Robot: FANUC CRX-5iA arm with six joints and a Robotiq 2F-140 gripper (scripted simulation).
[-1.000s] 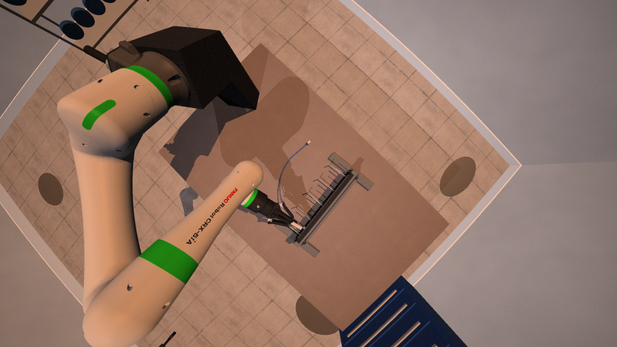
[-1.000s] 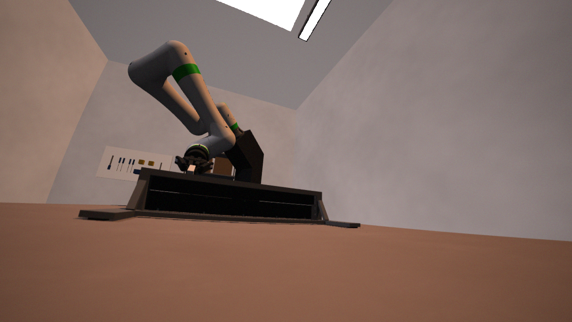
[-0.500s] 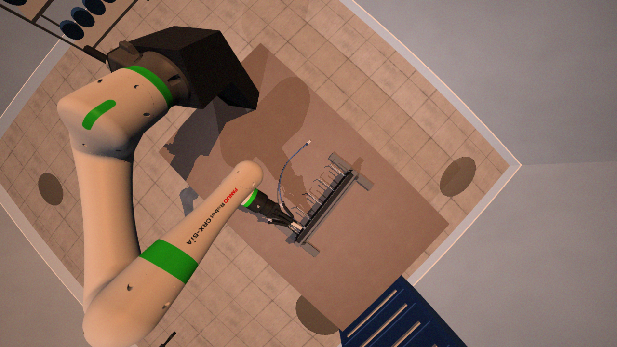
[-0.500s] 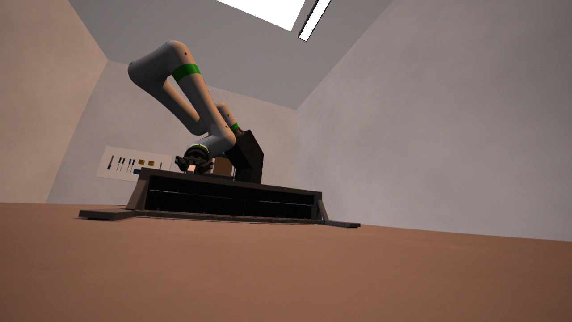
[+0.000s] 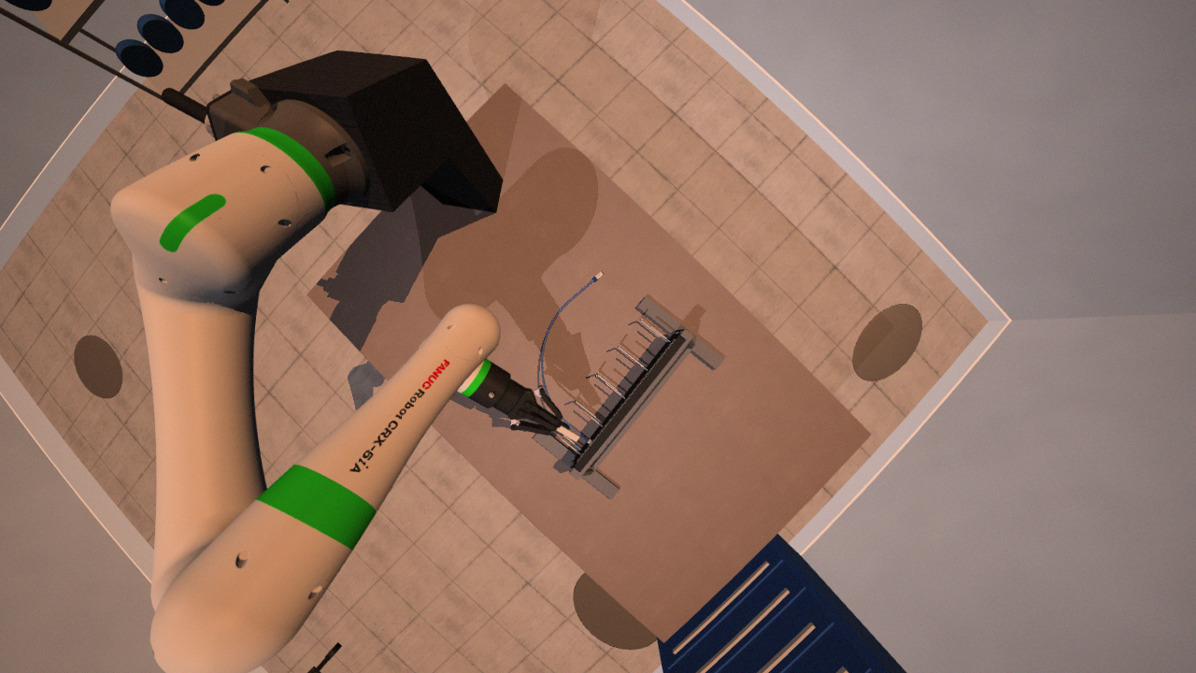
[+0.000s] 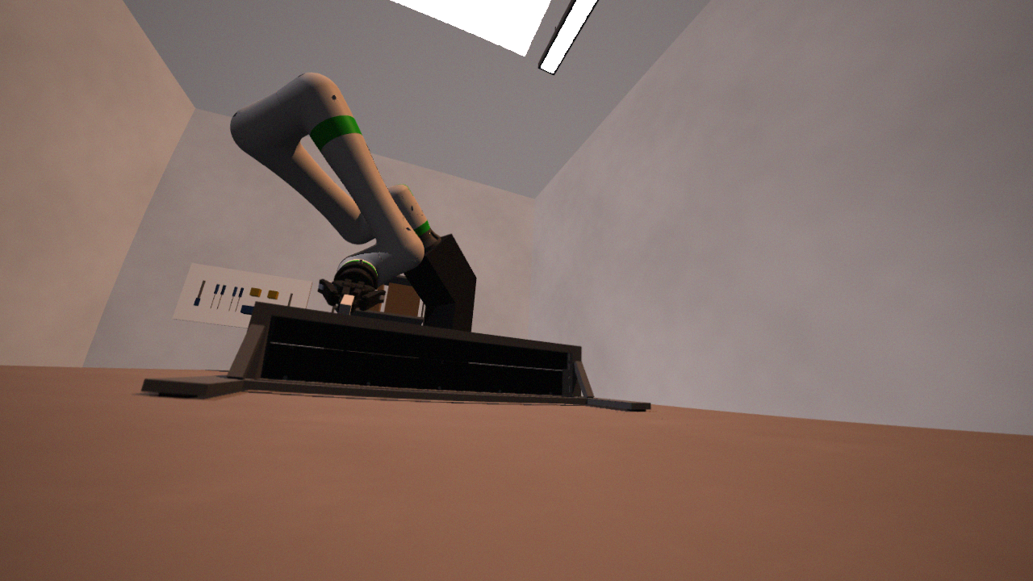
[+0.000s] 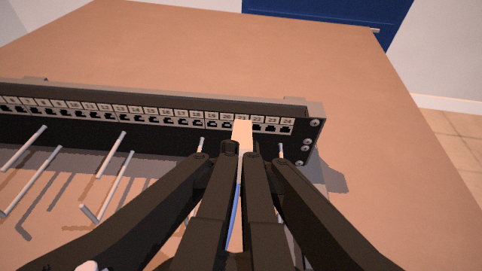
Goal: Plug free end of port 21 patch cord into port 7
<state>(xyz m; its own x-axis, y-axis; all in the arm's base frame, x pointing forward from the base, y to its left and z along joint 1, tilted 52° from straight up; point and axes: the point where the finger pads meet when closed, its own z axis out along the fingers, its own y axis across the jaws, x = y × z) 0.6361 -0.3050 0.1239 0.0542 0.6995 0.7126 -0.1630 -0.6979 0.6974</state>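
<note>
The plug is 410 mm to the left of my hand, 130 mm behind it and 120 mm below it.
</note>
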